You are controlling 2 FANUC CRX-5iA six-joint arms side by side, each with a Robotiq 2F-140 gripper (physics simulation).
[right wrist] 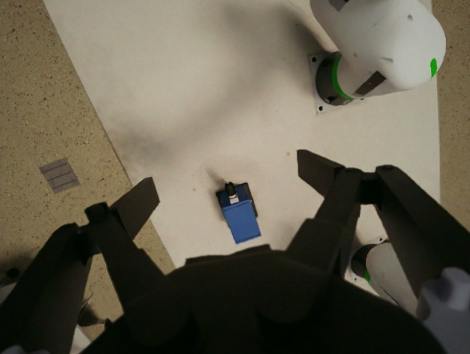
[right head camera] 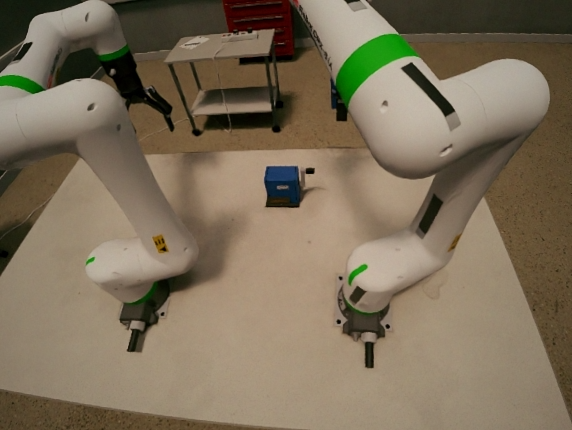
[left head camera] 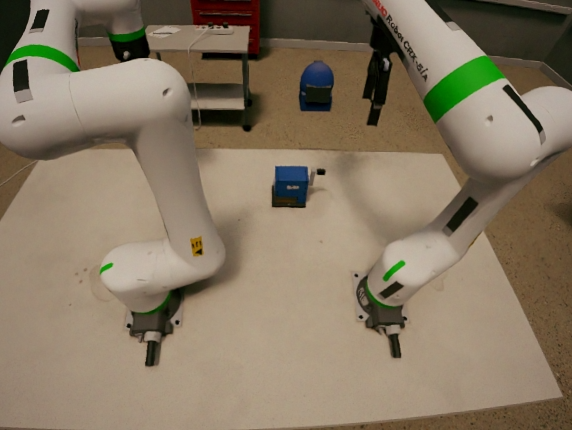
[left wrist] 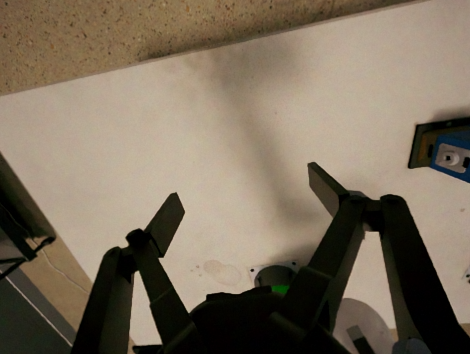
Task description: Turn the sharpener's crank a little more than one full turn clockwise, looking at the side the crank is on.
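Pixels of known places: left gripper, fingertip midpoint: [right head camera: 153,131] [left wrist: 242,189]; right gripper, fingertip midpoint: [right wrist: 226,176] [right head camera: 344,105] [left head camera: 369,110]; left arm's base, origin of the base link: [right head camera: 147,293] [left head camera: 155,301] [left wrist: 276,280]; right arm's base, origin of the base link: [right wrist: 338,79] [right head camera: 363,301] [left head camera: 379,296].
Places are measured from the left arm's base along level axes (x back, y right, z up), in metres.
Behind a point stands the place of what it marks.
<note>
The blue sharpener [left head camera: 291,185] {x -0.338, y 0.443, z 0.105 m} [right head camera: 282,186] {x -0.340, y 0.449, z 0.098 m} [right wrist: 243,223] {x -0.375, y 0.445, z 0.128 m} stands upright on its dark base on the pale table top; part of it shows at the right edge of the left wrist view [left wrist: 450,158] {x -0.381, y 0.385, z 0.085 m}. Its crank [left head camera: 312,177] {x -0.360, y 0.519, z 0.118 m} [right head camera: 302,177] {x -0.360, y 0.520, z 0.115 m} [right wrist: 232,192] {x -0.366, y 0.541, z 0.146 m} is on the picture-right side in the head views, with the black knob [left head camera: 321,171] {x -0.361, y 0.548, z 0.144 m} [right head camera: 310,170] {x -0.361, y 0.549, z 0.145 m} near the top. My right gripper [left head camera: 372,111] {x -0.350, y 0.647, z 0.391 m} [right wrist: 226,176] {x -0.350, y 0.647, z 0.391 m} is open and empty, high above and apart from the sharpener. My left gripper [right head camera: 170,118] [left wrist: 242,189] {x -0.500, y 0.000, z 0.261 m} is open and empty, high to the picture left of it.
A grey cart [left head camera: 225,46] [right head camera: 255,47] with a power strip stands behind the table top [left head camera: 300,350] {x 0.177, y 0.407, z 0.000 m} [right head camera: 280,350] {x 0.178, y 0.434, z 0.000 m}. A red cabinet [left head camera: 227,10] [right head camera: 260,10] is farther back. A blue helmet-like object [left head camera: 317,77] stands beyond the table. Both arm bases flank the table's front part.
</note>
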